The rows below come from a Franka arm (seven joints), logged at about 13 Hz.
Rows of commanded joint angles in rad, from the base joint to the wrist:
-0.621, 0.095, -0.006, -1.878, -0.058, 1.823, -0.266
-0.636, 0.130, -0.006, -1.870, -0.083, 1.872, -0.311
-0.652, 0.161, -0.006, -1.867, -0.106, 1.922, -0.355
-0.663, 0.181, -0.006, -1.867, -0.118, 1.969, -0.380
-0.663, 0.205, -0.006, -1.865, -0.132, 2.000, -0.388
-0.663, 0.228, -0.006, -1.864, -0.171, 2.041, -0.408
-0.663, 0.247, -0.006, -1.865, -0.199, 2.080, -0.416
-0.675, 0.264, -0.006, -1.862, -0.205, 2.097, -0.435
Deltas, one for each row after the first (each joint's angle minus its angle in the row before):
-0.015, 0.035, 0.000, 0.008, -0.025, 0.049, -0.045
-0.016, 0.031, 0.000, 0.003, -0.023, 0.050, -0.044
-0.011, 0.020, 0.000, 0.000, -0.012, 0.047, -0.025
0.000, 0.024, 0.000, 0.002, -0.014, 0.031, -0.008
0.000, 0.023, 0.000, 0.001, -0.039, 0.041, -0.020
0.000, 0.019, 0.000, -0.001, -0.028, 0.039, -0.008
-0.012, 0.017, 0.000, 0.003, -0.006, 0.017, -0.019

